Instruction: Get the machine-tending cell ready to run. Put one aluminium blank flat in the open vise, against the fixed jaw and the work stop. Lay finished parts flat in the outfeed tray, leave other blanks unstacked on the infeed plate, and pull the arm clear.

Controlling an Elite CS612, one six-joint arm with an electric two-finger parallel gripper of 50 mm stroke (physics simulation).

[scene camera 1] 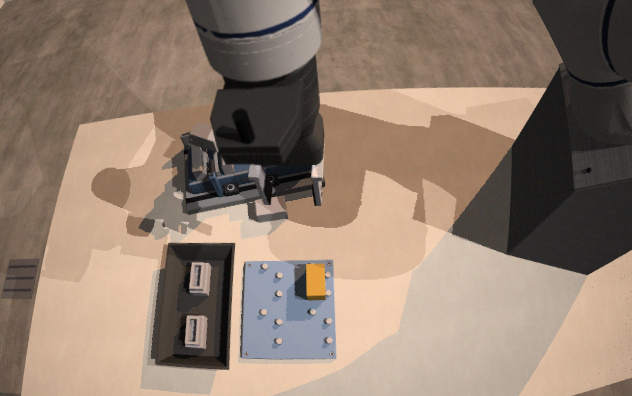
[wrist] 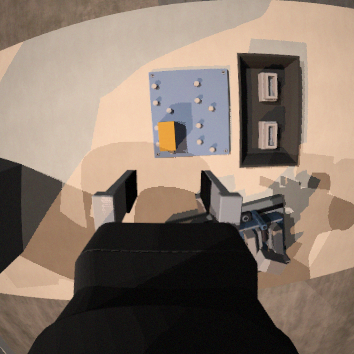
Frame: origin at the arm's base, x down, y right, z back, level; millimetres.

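Seen in the pictures: gripper, between the fingertips: (scene camera 1: 293,197) (wrist: 168,183); arm's base, origin of its link: (scene camera 1: 629,98).
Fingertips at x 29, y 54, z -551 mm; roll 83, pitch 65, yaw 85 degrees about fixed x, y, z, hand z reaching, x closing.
Offsets run from my fingertips to a thing's top centre.
My gripper (scene camera 1: 293,201) (wrist: 168,183) is open and empty, above the near side of the vise in the scene view. The vise @[dy +293, dx +224, dz -20 mm] (scene camera 1: 197,186) (wrist: 262,221) is blue and dark, partly hidden by my arm in both views. Grey pieces show around its jaws; I cannot tell whether a blank is among them. One finished part @[dy +67, dx +276, dz -193 mm] (scene camera 1: 200,291) (wrist: 262,136) and another finished part @[dy -30, dx +276, dz -230 mm] (scene camera 1: 195,344) (wrist: 262,89), both pale with a pocket facing up, lie apart inside the dark outfeed tray (scene camera 1: 232,300) (wrist: 240,110). An orange block @[dy -20, dx +279, dz +11 mm] (scene camera 1: 315,281) (wrist: 166,136) rests on the blue pegged infeed plate @[dy -43, dx +315, dz -53 mm] (scene camera 1: 300,345) (wrist: 175,80).
A grey block-like piece @[dy +160, dx +290, dz -13 mm] (scene camera 1: 270,213) shows beside the vise, below a finger; what it is remains unclear. The dark robot pedestal (scene camera 1: 545,225) (wrist: 30,200) stands at the right in the scene view. The tray and plate stand side by side with a narrow gap.
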